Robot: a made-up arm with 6 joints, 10 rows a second.
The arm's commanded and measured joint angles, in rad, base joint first. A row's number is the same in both.
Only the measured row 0 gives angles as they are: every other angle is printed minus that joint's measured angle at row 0.
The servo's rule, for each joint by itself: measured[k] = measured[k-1] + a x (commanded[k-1-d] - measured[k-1]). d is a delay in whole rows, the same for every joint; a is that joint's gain. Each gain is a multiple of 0.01, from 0.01 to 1. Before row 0 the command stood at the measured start. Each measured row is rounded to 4 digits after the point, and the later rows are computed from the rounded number. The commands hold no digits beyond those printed.
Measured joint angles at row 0:
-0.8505, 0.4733, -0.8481, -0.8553, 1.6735, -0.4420
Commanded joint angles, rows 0 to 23:
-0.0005, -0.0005, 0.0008, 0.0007, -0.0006, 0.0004
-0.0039, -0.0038, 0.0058, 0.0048, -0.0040, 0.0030
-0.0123, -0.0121, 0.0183, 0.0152, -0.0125, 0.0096
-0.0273, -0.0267, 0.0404, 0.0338, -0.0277, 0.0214
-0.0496, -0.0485, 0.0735, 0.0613, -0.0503, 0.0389
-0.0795, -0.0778, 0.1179, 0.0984, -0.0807, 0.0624
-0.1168, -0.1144, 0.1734, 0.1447, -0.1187, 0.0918
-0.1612, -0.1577, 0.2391, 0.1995, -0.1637, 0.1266
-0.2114, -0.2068, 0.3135, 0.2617, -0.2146, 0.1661
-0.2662, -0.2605, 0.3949, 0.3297, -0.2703, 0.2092
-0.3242, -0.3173, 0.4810, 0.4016, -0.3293, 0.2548
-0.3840, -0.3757, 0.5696, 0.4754, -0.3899, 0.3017
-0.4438, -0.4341, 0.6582, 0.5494, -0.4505, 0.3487
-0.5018, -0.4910, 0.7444, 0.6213, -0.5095, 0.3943
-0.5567, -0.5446, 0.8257, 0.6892, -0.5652, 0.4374
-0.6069, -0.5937, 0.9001, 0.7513, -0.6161, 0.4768
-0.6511, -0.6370, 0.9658, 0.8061, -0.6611, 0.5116
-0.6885, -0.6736, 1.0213, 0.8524, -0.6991, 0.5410
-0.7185, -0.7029, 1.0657, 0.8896, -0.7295, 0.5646
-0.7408, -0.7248, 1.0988, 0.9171, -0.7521, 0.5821
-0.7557, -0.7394, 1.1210, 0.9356, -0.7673, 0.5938
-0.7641, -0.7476, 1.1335, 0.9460, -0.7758, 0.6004
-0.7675, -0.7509, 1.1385, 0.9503, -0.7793, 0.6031
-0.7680, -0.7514, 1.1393, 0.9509, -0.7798, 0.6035
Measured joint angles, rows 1 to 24:
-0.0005, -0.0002, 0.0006, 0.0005, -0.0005, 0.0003
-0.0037, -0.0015, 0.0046, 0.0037, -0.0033, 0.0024
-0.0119, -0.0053, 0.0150, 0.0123, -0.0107, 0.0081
-0.0265, -0.0130, 0.0343, 0.0284, -0.0243, 0.0186
-0.0484, -0.0258, 0.0641, 0.0531, -0.0451, 0.0346
-0.0779, -0.0445, 0.1050, 0.0871, -0.0736, 0.0566
-0.1149, -0.0697, 0.1570, 0.1303, -0.1097, 0.0844
-0.1589, -0.1014, 0.2194, 0.1822, -0.1529, 0.1177
-0.2088, -0.1393, 0.2909, 0.2418, -0.2023, 0.1559
-0.2633, -0.1829, 0.3699, 0.3077, -0.2567, 0.1980
-0.3212, -0.2313, 0.4543, 0.3781, -0.3148, 0.2429
-0.3809, -0.2833, 0.5419, 0.4511, -0.3749, 0.2894
-0.4407, -0.3376, 0.6303, 0.5248, -0.4354, 0.3362
-0.4987, -0.3928, 0.7170, 0.5972, -0.4947, 0.3821
-0.5538, -0.4474, 0.7996, 0.6662, -0.5511, 0.4258
-0.6042, -0.5001, 0.8760, 0.7300, -0.6031, 0.4661
-0.6488, -0.5494, 0.9442, 0.7871, -0.6495, 0.5020
-0.6865, -0.5941, 1.0028, 0.8361, -0.6892, 0.5328
-0.7169, -0.6333, 1.0506, 0.8762, -0.7214, 0.5579
-0.7396, -0.6662, 1.0872, 0.9069, -0.7460, 0.5770
-0.7549, -0.6926, 1.1129, 0.9284, -0.7630, 0.5903
-0.7636, -0.7124, 1.1286, 0.9416, -0.7732, 0.5983
-0.7673, -0.7263, 1.1361, 0.9481, -0.7781, 0.6021
-0.7680, -0.7353, 1.1385, 0.9502, -0.7795, 0.6032
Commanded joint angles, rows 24 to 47:
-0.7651, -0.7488, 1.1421, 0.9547, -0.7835, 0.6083
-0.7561, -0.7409, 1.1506, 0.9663, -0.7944, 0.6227
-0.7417, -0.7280, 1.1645, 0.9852, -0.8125, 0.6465
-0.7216, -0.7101, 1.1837, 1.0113, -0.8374, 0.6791
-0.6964, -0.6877, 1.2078, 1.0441, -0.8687, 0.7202
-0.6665, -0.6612, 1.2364, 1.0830, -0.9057, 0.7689
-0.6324, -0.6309, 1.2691, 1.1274, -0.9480, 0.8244
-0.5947, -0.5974, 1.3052, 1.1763, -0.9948, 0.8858
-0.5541, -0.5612, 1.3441, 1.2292, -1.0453, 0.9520
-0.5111, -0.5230, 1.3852, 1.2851, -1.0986, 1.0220
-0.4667, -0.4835, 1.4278, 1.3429, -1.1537, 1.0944
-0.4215, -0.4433, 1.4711, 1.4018, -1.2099, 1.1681
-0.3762, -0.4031, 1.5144, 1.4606, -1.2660, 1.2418
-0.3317, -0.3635, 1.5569, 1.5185, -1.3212, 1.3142
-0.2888, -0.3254, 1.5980, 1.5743, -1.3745, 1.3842
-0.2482, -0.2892, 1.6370, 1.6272, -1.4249, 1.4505
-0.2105, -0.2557, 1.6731, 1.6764, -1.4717, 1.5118
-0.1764, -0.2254, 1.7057, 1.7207, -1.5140, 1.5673
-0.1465, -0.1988, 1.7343, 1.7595, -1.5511, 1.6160
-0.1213, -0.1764, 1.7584, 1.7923, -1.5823, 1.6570
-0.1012, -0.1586, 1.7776, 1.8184, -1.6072, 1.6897
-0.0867, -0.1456, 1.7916, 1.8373, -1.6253, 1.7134
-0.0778, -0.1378, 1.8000, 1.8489, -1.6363, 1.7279
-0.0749, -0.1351, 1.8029, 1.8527, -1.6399, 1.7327
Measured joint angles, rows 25 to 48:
-0.7652, -0.7402, 1.1412, 0.9536, -0.7827, 0.6072
-0.7566, -0.7405, 1.1483, 0.9631, -0.7921, 0.6194
-0.7424, -0.7360, 1.1606, 0.9797, -0.8084, 0.6408
-0.7226, -0.7267, 1.1782, 1.0034, -0.8316, 0.6711
-0.6977, -0.7127, 1.2007, 1.0339, -0.8613, 0.7099
-0.6681, -0.6942, 1.2278, 1.0707, -0.8968, 0.7565
-0.6342, -0.6714, 1.2592, 1.1132, -0.9378, 0.8101
-0.5967, -0.6448, 1.2942, 1.1605, -0.9834, 0.8699
-0.5562, -0.6147, 1.3321, 1.2120, -1.0329, 0.9348
-0.5134, -0.5817, 1.3725, 1.2668, -1.0855, 1.0037
-0.4690, -0.5463, 1.4145, 1.3239, -1.1401, 1.0754
-0.4239, -0.5092, 1.4575, 1.3823, -1.1959, 1.1486
-0.3786, -0.4710, 1.5007, 1.4410, -1.2520, 1.2222
-0.3340, -0.4323, 1.5434, 1.4991, -1.3074, 1.2949
-0.2911, -0.3938, 1.5849, 1.5555, -1.3611, 1.3654
-0.2503, -0.3561, 1.6245, 1.6093, -1.4121, 1.4326
-0.2125, -0.3200, 1.6614, 1.6596, -1.4598, 1.4952
-0.1782, -0.2859, 1.6951, 1.7054, -1.5032, 1.5522
-0.1481, -0.2545, 1.7249, 1.7460, -1.5415, 1.6026
-0.1226, -0.2264, 1.7504, 1.7807, -1.5741, 1.6456
-0.1023, -0.2020, 1.7711, 1.8090, -1.6006, 1.6804
-0.0875, -0.1817, 1.7867, 1.8302, -1.6204, 1.7065
-0.0783, -0.1659, 1.7968, 1.8442, -1.6331, 1.7234
-0.0751, -0.1548, 1.8014, 1.8506, -1.6385, 1.7307

